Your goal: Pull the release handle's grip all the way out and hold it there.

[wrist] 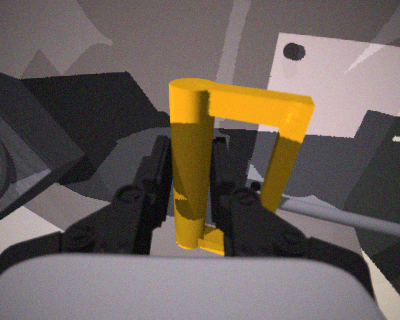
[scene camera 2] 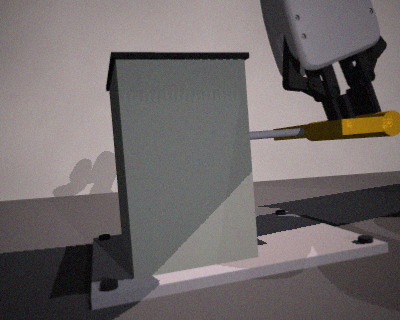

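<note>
The yellow grip (scene camera 2: 367,126) (wrist: 191,165) is a D-shaped handle with a round bar, at the right in the scene view and in the middle of the wrist view. A grey rod (scene camera 2: 275,134) (wrist: 340,216) joins it to the side of the grey-green housing (scene camera 2: 185,150), and a length of the rod shows between them. My gripper (scene camera 2: 354,116) (wrist: 191,156) is shut on the grip's round bar, with one finger on each side of it. In the scene view the fingers come down on the grip from above, and the fingertips are partly hidden behind it.
The housing has a black lid (scene camera 2: 180,55) and stands on a pale base plate (scene camera 2: 320,245) (wrist: 325,80) with dark bolts at its corners. The plate extends below the rod and grip. A pale wall (scene camera 2: 50,100) stands behind. Dark shadows lie across the floor.
</note>
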